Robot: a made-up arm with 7 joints. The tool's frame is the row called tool.
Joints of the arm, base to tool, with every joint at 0 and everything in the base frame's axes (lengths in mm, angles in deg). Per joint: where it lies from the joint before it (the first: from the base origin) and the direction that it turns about. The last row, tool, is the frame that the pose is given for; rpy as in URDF.
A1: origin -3.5 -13 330.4 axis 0.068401 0.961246 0.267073
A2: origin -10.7 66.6 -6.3 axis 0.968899 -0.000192 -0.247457
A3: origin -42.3 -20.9 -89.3 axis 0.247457 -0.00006 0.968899
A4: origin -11.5 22.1 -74.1 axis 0.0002 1 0.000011
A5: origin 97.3 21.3 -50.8 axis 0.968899 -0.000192 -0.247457
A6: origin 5.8 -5.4 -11.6 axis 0.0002 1 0.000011
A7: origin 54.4 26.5 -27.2 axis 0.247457 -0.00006 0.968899
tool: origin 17.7 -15 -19.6 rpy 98.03 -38.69 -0.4
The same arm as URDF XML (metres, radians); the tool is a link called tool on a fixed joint. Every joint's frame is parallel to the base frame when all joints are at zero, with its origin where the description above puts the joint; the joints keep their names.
<robot name="arm">
<joint name="A1" type="continuous"><parent link="base_link"/><child link="link1"/><origin xyz="-0.0035 -0.013 0.3304" rpy="0 0 0"/><axis xyz="0.068403 0.961235 0.26711"/></joint>
<joint name="A2" type="continuous"><parent link="link1"/><child link="link2"/><origin xyz="-0.0107 0.0666 -0.0063" rpy="0 0 0"/><axis xyz="0.968889 -0.0002 -0.247497"/></joint>
<joint name="A3" type="continuous"><parent link="link2"/><child link="link3"/><origin xyz="-0.0423 -0.0209 -0.0893" rpy="0 0 0"/><axis xyz="0.247497 -0.0001 0.968889"/></joint>
<joint name="A4" type="continuous"><parent link="link3"/><child link="link4"/><origin xyz="-0.0115 0.0221 -0.0741" rpy="0 0 0"/><axis xyz="0.0002 1 0"/></joint>
<joint name="A5" type="continuous"><parent link="link4"/><child link="link5"/><origin xyz="0.0973 0.0213 -0.0508" rpy="0 0 0"/><axis xyz="0.968889 -0.0002 -0.247497"/></joint>
<joint name="A6" type="continuous"><parent link="link5"/><child link="link6"/><origin xyz="0.0058 -0.0054 -0.0116" rpy="0 0 0"/><axis xyz="0.0002 1 0"/></joint>
<joint name="A7" type="continuous"><parent link="link6"/><child link="link7"/><origin xyz="0.0544 0.0265 -0.0272" rpy="0 0 0"/><axis xyz="0.247497 -0.0001 0.968889"/></joint>
<joint name="tool_fixed" type="fixed"><parent link="link7"/><child link="tool"/><origin xyz="0.0177 -0.015 -0.0196" rpy="1.7109 -0.6753 -0.007"/></joint>
<link name="base_link"/>
<link name="link1"/>
<link name="link2"/>
<link name="link3"/>
<link name="link4"/>
<link name="link5"/>
<link name="link6"/>
<link name="link7"/>
<link name="tool"/>
</robot>

